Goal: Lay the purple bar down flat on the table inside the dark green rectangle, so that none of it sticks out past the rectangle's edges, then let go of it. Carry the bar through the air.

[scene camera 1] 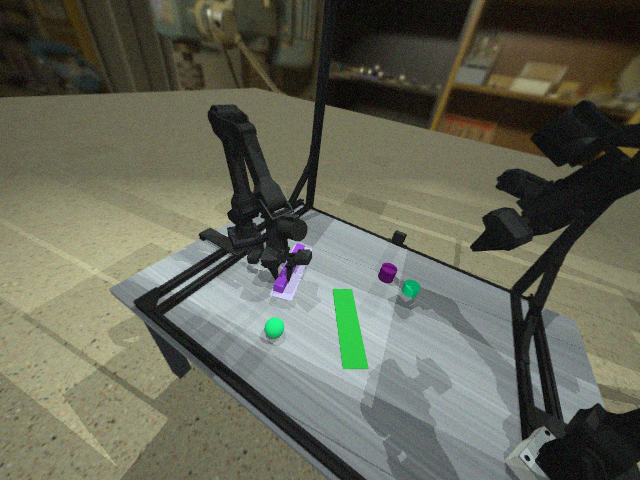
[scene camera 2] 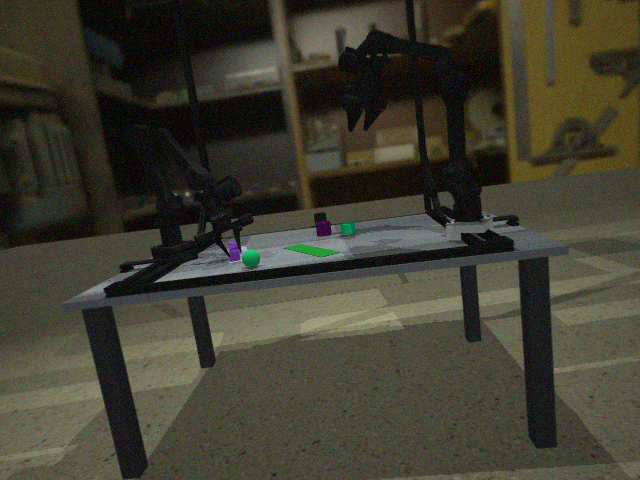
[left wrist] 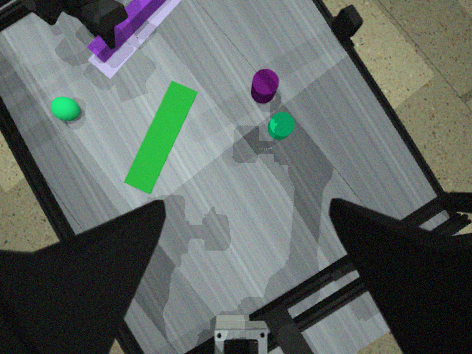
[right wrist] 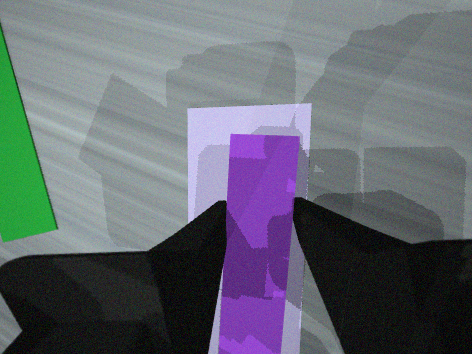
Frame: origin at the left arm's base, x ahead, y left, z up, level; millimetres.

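Seen in the pictures: left gripper, fingertip midpoint: (scene camera 1: 486, 243) (scene camera 2: 357, 131) (left wrist: 247, 206); right gripper, fingertip midpoint: (scene camera 1: 283, 281) (scene camera 2: 235, 254) (left wrist: 108, 45) (right wrist: 259, 207); left arm's base, origin of the base link: (scene camera 1: 561, 471) (scene camera 2: 469, 219); right arm's base, origin of the base link: (scene camera 1: 244, 232) (scene camera 2: 172, 244).
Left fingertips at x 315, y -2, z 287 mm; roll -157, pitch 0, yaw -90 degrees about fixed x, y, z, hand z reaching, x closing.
Pixels of each thing's middle, then the offset from my left fingertips to it. "pt": a spot on its surface instead.
- purple bar, body centre: (right wrist: 253, 336) (left wrist: 129, 21) (scene camera 2: 234, 250) (scene camera 1: 290, 266) dx +374, dy +235, dz -319 mm
- pale lavender rectangle, surface spot: (right wrist: 210, 125) (left wrist: 108, 71) (scene camera 1: 288, 297) pt dx +268, dy +287, dz -333 mm
- green rectangle, surface spot: (right wrist: 22, 165) pt dx +187, dy +153, dz -333 mm
- green ball, body centre: (scene camera 1: 274, 327) (left wrist: 65, 109) (scene camera 2: 251, 258) dx +176, dy +364, dz -309 mm
- dark purple cylinder, body centre: (left wrist: 264, 87) (scene camera 2: 323, 228) (scene camera 1: 387, 272) dx +214, dy -55, dz -310 mm
- teal cylinder, body centre: (left wrist: 280, 126) (scene camera 2: 348, 228) (scene camera 1: 410, 288) dx +133, dy -88, dz -318 mm
The purple bar (scene camera 1: 280, 283) (scene camera 2: 233, 251) (left wrist: 134, 22) (right wrist: 257, 200) is between the fingers of my right gripper (scene camera 1: 282, 279) (scene camera 2: 234, 254) (right wrist: 259, 207), which is shut on it near one end. The bar is level and appears slightly above the pale lavender rectangle (scene camera 1: 289, 294) (left wrist: 111, 70) (right wrist: 210, 125). Its far part is cut off in both wrist views. The green rectangle (scene camera 1: 350, 330) (scene camera 2: 311, 250) (left wrist: 160, 137) (right wrist: 22, 165) lies bare on the table, apart from the bar. My left gripper (scene camera 1: 485, 215) (scene camera 2: 358, 129) (left wrist: 247, 206) is open and empty, high above the table.
A green ball (scene camera 1: 274, 328) (scene camera 2: 251, 258) (left wrist: 65, 108) lies near the bar's near end. A dark purple cylinder (scene camera 1: 387, 272) (scene camera 2: 323, 228) (left wrist: 265, 86) and a teal cylinder (scene camera 1: 410, 288) (scene camera 2: 347, 228) (left wrist: 281, 125) stand beyond the green rectangle, toward the far edge.
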